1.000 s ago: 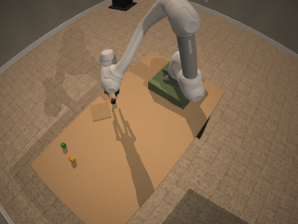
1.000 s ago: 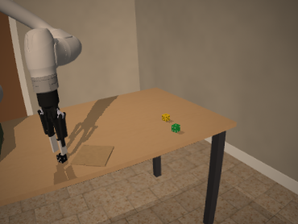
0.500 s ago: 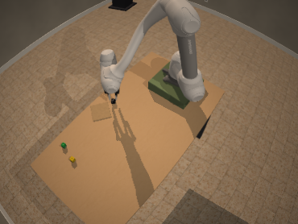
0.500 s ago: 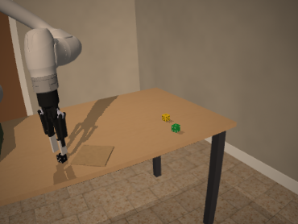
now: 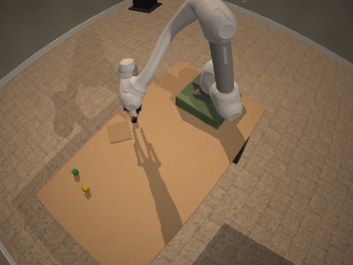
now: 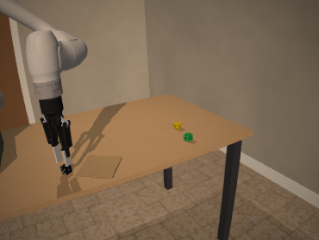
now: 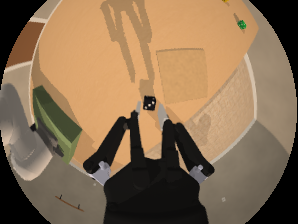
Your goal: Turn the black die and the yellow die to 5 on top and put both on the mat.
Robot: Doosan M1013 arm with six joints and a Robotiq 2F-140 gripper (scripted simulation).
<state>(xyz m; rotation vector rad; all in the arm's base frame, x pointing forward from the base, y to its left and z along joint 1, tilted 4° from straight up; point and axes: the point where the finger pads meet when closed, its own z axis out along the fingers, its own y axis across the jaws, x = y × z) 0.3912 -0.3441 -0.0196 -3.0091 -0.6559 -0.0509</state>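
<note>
Right now my hand is 60 mm above the black die. Round my hand: mat (120 mm ahead, 70 mm below, 40 mm to the right); then green die (500 mm ahead, 120 mm to the right, 60 mm below); then yellow die (550 mm ahead, 60 mm below).
</note>
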